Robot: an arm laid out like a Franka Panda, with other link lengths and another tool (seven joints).
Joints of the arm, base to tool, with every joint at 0 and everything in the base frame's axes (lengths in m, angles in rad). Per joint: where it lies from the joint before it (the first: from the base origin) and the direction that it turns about. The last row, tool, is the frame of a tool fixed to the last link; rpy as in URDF.
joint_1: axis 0 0 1 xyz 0 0 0.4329
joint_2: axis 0 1 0 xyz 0 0 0
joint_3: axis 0 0 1 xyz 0 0 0.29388
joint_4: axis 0 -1 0 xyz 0.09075 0 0
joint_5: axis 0 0 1 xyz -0.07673 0 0.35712
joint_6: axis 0 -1 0 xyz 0 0 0
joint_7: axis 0 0 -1 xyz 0.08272 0 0
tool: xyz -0.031 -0.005 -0.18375 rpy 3.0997 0 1.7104
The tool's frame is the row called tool.
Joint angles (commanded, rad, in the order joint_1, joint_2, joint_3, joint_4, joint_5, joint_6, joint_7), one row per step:
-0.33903, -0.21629, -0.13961, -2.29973, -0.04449, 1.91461, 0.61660
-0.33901, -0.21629, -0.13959, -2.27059, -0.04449, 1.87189, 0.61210
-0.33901, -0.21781, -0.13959, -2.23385, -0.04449, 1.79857, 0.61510
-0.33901, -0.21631, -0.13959, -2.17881, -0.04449, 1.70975, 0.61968
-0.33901, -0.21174, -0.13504, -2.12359, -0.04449, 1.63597, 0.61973
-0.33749, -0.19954, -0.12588, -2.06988, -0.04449, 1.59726, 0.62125
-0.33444, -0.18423, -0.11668, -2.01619, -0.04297, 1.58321, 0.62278
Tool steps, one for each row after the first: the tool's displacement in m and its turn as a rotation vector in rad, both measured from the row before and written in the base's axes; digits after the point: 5 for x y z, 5 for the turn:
0.00007, -0.00073, 0.00992, 0.00613, 0.01218, 0.00321
-0.00347, 0.00109, 0.01295, 0.01438, 0.03200, -0.00476
-0.00227, 0.00029, 0.01871, 0.01354, 0.03262, -0.00705
0.00033, 0.00097, 0.01809, 0.00801, 0.02170, 0.00188
0.00699, 0.00074, 0.01482, -0.00532, -0.00086, 0.00699
0.01144, -0.00002, 0.01371, -0.01323, -0.02098, 0.00867

